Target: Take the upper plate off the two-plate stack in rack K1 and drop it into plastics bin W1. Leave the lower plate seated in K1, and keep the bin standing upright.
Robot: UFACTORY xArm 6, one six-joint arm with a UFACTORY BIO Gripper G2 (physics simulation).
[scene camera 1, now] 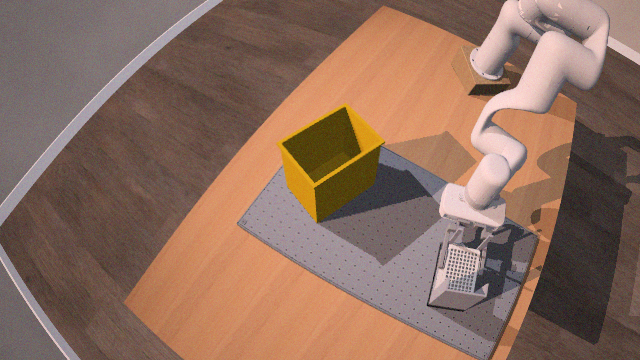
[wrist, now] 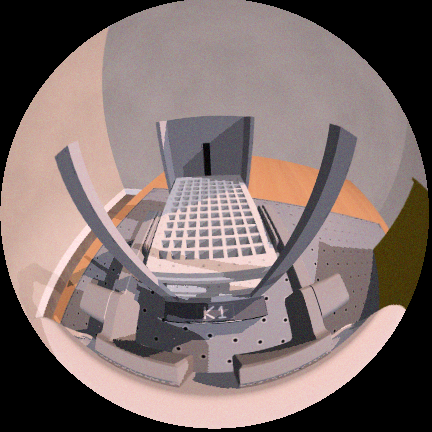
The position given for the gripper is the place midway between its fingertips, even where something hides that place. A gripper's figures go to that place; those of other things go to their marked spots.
The gripper (scene camera 1: pixel 459 272) is 85 cm from the lens. A plate (scene camera 1: pixel 461 265) is 84 cm from the lens. A yellow plastics bin W1 (scene camera 1: pixel 330 161): 99 cm from the lens. The marked spots on the plate and the yellow plastics bin W1 are 43 cm apart.
